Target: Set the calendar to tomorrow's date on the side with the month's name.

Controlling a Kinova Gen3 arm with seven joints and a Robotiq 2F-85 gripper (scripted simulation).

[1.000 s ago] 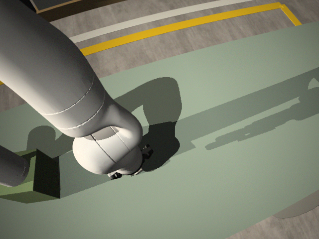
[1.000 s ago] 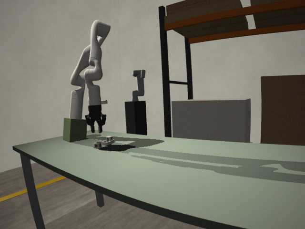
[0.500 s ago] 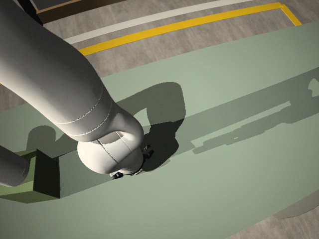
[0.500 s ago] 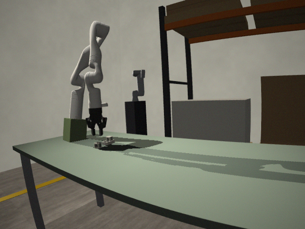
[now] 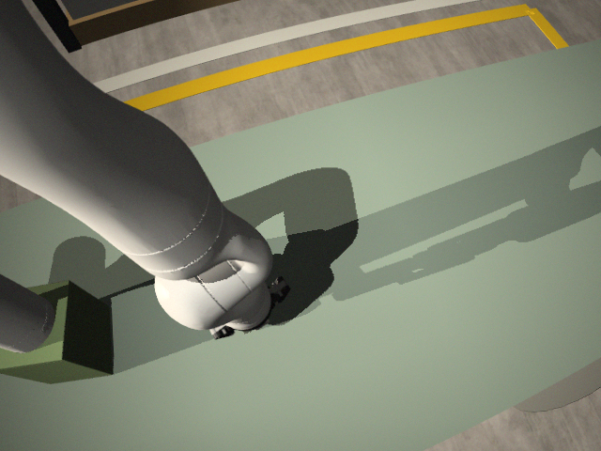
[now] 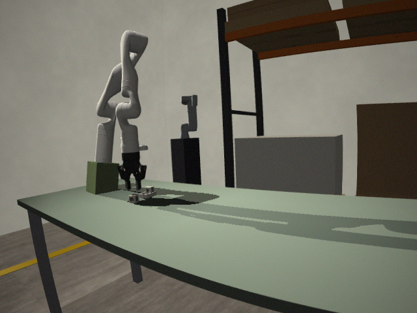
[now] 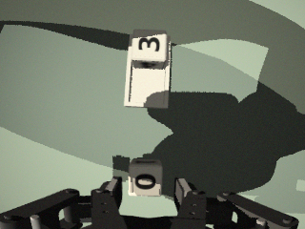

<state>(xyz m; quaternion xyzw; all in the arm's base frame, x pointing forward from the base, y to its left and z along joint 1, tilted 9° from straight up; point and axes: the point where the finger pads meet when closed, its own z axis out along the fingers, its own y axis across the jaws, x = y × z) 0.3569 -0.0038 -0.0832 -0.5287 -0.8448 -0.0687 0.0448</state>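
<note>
My hand is 50 mm above the white cube. The rest, counted from my hand: white tray (100 mm to the left, 60 mm below, 50 mm behind).
</note>
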